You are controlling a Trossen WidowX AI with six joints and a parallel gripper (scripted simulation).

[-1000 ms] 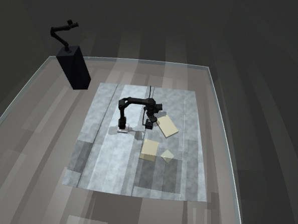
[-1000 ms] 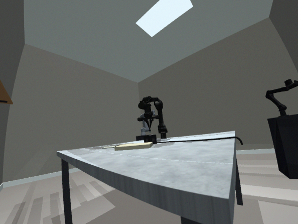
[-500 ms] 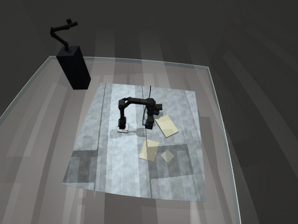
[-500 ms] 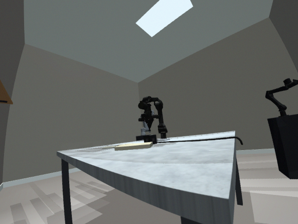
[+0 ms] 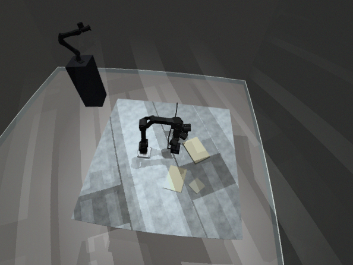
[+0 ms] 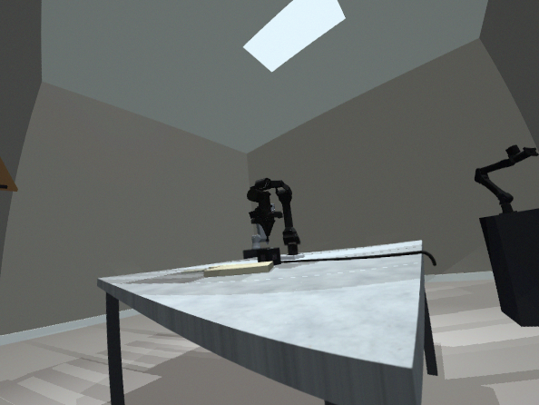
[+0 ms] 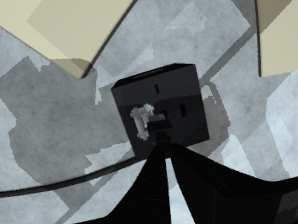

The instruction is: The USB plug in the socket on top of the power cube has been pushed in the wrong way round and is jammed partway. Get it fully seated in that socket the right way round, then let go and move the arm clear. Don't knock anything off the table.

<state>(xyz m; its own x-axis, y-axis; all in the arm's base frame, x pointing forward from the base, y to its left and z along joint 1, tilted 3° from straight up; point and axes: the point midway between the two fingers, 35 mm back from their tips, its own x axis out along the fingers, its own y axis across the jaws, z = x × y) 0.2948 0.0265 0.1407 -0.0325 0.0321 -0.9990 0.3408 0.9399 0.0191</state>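
The USB plug is 2 cm below my gripper tip. Also, from my gripper tip: thick tan pad: 19 cm ahead, 12 cm below, 2 cm to the right.
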